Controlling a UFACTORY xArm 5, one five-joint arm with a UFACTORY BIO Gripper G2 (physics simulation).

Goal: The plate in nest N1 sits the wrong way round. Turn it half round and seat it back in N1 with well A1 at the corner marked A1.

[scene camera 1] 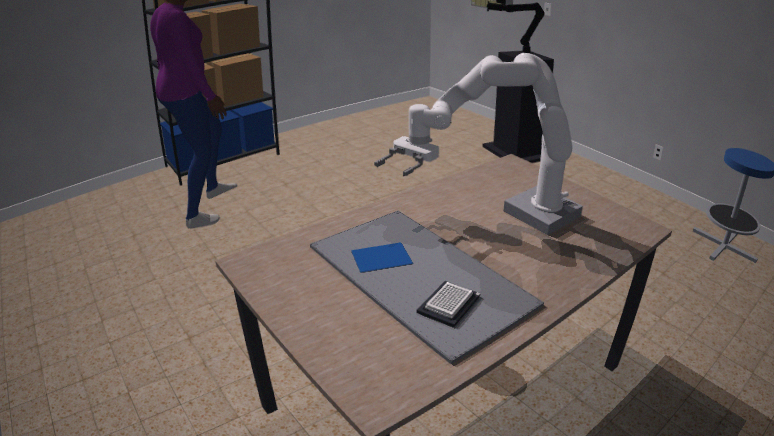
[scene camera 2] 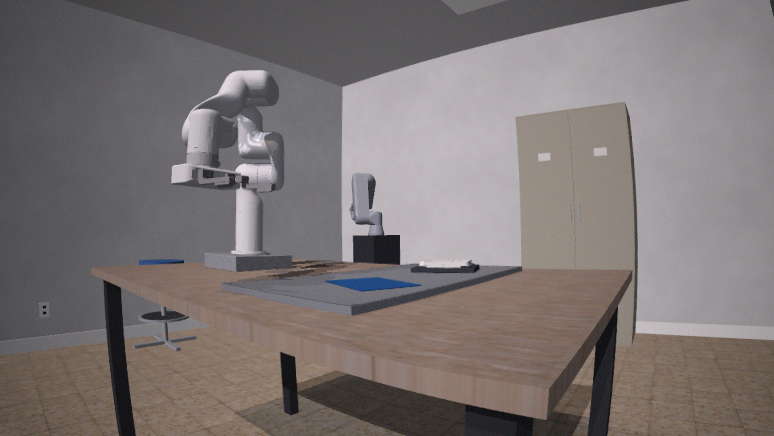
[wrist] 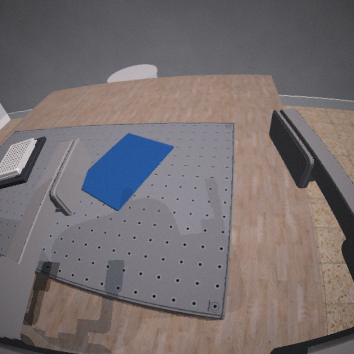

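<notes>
A white well plate (scene camera 1: 450, 298) (scene camera 2: 446, 263) (wrist: 17, 157) lies in a black nest (scene camera 1: 433, 315) (scene camera 2: 444, 269) (wrist: 35, 162) on the grey perforated board (scene camera 1: 492, 316) (wrist: 195, 252). In scene camera 2 the plate's top stands a little above the nest. The corner mark A1 and the plate's well A1 are too small to read. My gripper (scene camera 1: 392, 168) (scene camera 2: 243, 180) (wrist: 177, 165) is open, its fingers partly apart with nothing between them. It hangs high above table level, well away from the plate, beyond the board's far side in scene camera 1.
A flat blue rectangle (scene camera 1: 382, 257) (scene camera 2: 372, 283) (wrist: 127, 170) lies on the board, apart from the nest. The board rests on a wooden table (scene camera 1: 319, 319) (scene camera 2: 476, 319). My arm's grey base (scene camera 1: 536, 211) (scene camera 2: 249, 262) stands on the same table. A person (scene camera 1: 181, 64) stands beyond the table, near shelves.
</notes>
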